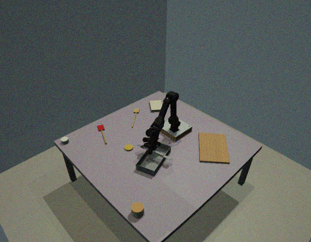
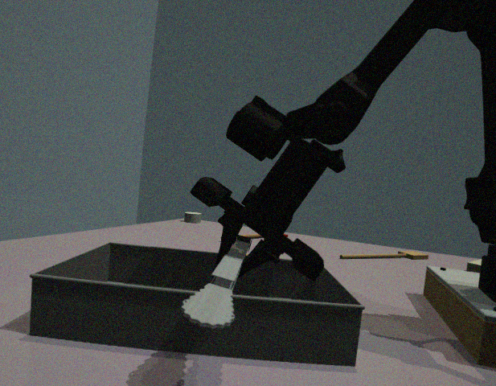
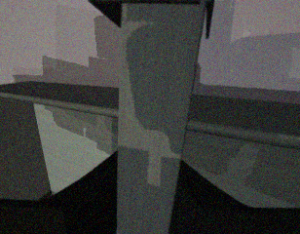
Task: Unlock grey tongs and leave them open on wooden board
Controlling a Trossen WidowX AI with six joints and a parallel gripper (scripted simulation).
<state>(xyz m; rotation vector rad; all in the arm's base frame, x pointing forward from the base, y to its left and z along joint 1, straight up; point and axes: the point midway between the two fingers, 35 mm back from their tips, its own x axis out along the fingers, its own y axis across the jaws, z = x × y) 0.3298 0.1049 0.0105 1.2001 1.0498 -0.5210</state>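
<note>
The grey roasting tin lies 1 cm behind my gripper tip and 5 cm to the left of it. Round my gripper tip: yellow disc 8 cm ahead, 19 cm to the right, 2 cm below; red spatula 16 cm ahead, 51 cm to the right, 3 cm below; wooden-topped cylinder 37 cm ahead, 38 cm to the left.
</note>
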